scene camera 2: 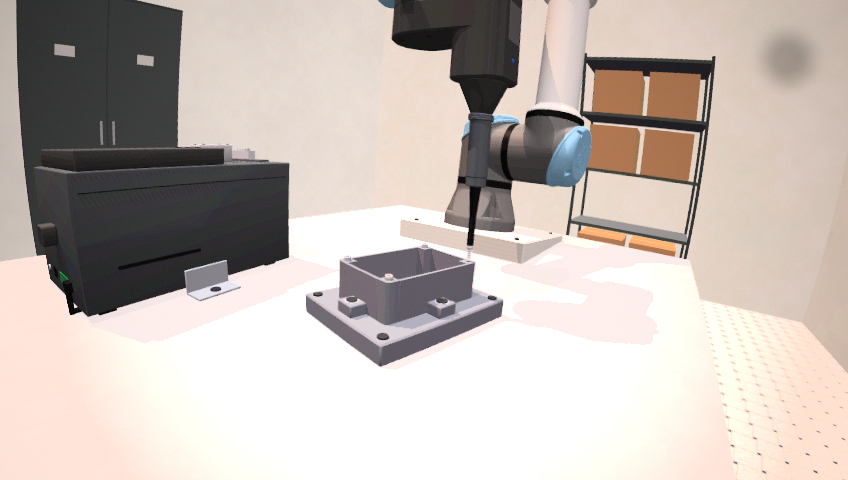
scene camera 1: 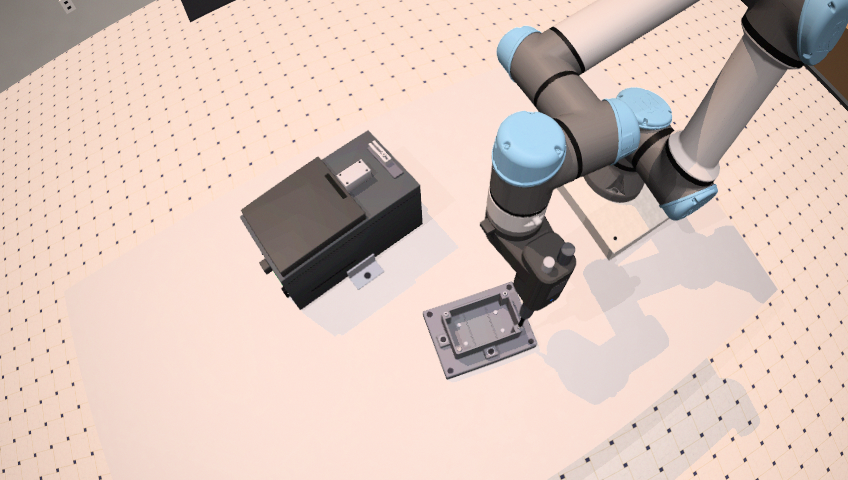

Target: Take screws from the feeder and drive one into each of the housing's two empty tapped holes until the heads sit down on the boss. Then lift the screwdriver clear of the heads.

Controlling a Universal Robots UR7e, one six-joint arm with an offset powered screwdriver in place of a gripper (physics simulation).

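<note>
The grey housing [scene camera 1: 484, 346] [scene camera 2: 425, 291] is an open box on a flat base plate. My screwdriver [scene camera 1: 521, 323] [scene camera 2: 470, 244] stands upright over its right corner, with a pale screw [scene camera 2: 469, 253] at the bit tip. The screw's lower end is at the top of that corner's boss; how far it is in the hole I cannot tell. Pale screw heads show at the near corner [scene camera 2: 388, 277], the left corner [scene camera 2: 348, 258] and the back corner [scene camera 2: 424, 246] in scene camera 2. The dark feeder [scene camera 1: 380, 220] [scene camera 2: 178, 220] stands to the left, apart from the screwdriver.
A small angle bracket [scene camera 1: 365, 275] [scene camera 2: 214, 289] sits at the feeder's side, towards the housing. The arm's pale base plate [scene camera 1: 624, 228] [scene camera 2: 458, 239] is behind the housing. A dark cabinet [scene camera 2: 142, 101] and a shelf rack [scene camera 2: 648, 121] with boxes stand in the background.
</note>
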